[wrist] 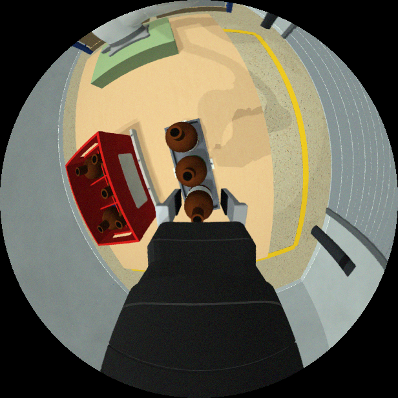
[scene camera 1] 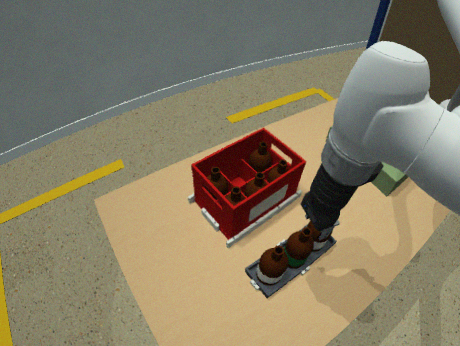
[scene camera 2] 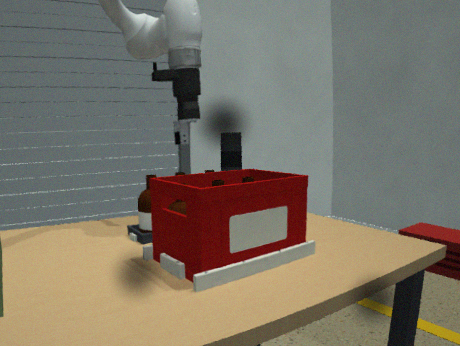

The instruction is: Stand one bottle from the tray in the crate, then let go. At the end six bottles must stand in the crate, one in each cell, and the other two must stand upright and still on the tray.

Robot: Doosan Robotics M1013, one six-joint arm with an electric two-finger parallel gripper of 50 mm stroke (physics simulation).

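Frame: origin at the arm's base, x down, y right, z back, level; millimetres.
Seen in the pictures: gripper, between the fingertips: (scene camera 1: 316, 226) (scene camera 2: 181, 144).
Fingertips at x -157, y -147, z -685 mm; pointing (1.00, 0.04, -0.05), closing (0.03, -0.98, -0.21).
Offsets run from my fingertips to a thing's middle. Level surfaces: height alone.
The red crate @[dx +146, dy +273, dz +32 mm] (scene camera 1: 240, 222) (scene camera 2: 215, 240) (wrist: 112, 150) holds upright bottles in all its cells except the middle cell of the row away from the tray. Three brown bottles stand on the dark tray @[dx +221, dy +24, dz +18 mm] (scene camera 1: 252, 271) (scene camera 2: 134, 231) (wrist: 204, 150): a white-labelled end bottle @[dx +151, dy +25, dz -71 mm] (scene camera 1: 273, 265), a green-labelled middle bottle @[dx +151, dy +23, dz +19 mm] (scene camera 1: 300, 245), and a white-labelled bottle @[dx +151, dy +26, dz +103 mm] (scene camera 2: 145, 215) (wrist: 181, 136) at the green block's end. My gripper (scene camera 1: 320, 232) (scene camera 2: 184, 167) (wrist: 200, 196) is open and empty above the tray. An end bottle (wrist: 198, 204) appears between its fingers in the wrist view; the crate hides the tips in scene camera 2.
A green block (scene camera 1: 387, 179) (wrist: 140, 57) lies toward the robot's base. Pale rails (scene camera 1: 265, 219) (scene camera 2: 255, 265) (wrist: 145, 167) edge the crate. The crate stands close beside the tray on the wooden table @[dx +233 mm] (scene camera 1: 180, 285) (scene camera 2: 320, 295) (wrist: 125, 105).
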